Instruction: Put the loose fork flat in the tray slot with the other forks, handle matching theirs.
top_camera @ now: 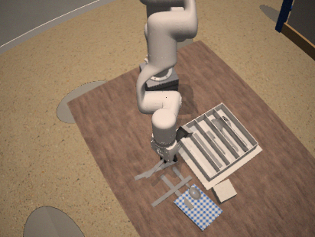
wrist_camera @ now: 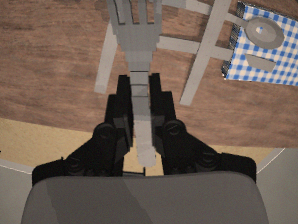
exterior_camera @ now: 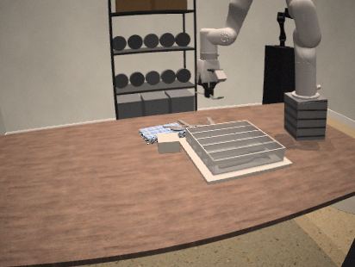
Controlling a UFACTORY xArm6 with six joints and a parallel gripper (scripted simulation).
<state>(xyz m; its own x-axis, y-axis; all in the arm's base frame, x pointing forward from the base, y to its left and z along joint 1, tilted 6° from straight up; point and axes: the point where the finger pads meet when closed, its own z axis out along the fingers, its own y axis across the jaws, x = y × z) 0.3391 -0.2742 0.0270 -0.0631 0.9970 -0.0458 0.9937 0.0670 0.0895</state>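
Right now the tray is 26 cm to the left of my hand, 11 cm below it and 6 cm ahead of it. Also, from my hand: box 25 cm ahead, 14 cm below, 11 cm to the left.
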